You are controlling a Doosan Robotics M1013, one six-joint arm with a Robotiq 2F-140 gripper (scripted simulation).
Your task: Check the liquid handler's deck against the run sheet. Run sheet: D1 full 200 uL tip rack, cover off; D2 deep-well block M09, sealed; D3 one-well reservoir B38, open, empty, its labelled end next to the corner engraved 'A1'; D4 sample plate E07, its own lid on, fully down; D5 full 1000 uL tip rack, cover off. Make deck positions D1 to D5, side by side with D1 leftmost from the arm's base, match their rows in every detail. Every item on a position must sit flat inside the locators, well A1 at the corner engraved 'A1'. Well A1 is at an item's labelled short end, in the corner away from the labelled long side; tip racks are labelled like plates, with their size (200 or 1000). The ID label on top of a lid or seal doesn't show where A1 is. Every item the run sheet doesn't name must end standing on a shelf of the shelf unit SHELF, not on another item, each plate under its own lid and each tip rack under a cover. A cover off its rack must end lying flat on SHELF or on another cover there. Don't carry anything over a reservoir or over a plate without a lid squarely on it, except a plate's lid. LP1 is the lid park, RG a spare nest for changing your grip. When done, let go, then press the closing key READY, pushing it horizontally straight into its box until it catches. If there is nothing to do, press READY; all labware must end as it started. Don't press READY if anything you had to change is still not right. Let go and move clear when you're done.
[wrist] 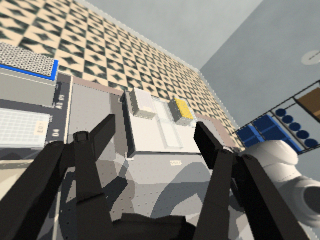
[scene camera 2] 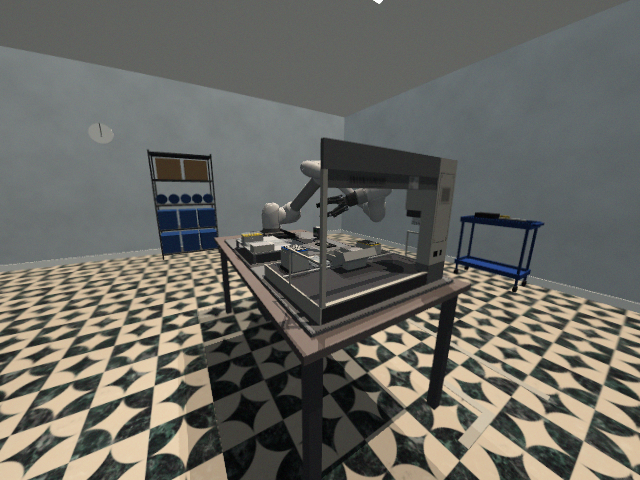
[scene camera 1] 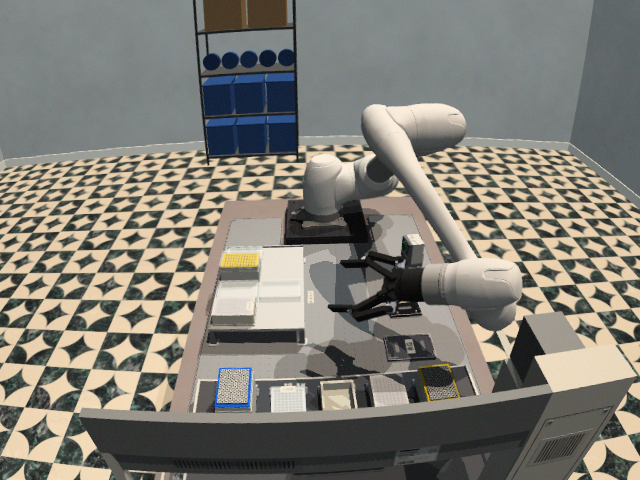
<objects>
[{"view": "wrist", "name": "my gripper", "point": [155, 126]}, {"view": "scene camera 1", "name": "my gripper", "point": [336, 285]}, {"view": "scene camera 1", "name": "cream reservoir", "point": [337, 394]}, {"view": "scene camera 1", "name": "yellow-rimmed tip rack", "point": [436, 382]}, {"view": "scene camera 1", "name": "blue-rimmed tip rack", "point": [236, 392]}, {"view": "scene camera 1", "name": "white sealed block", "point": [388, 389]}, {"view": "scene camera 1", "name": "flat lid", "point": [233, 288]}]
</objects>
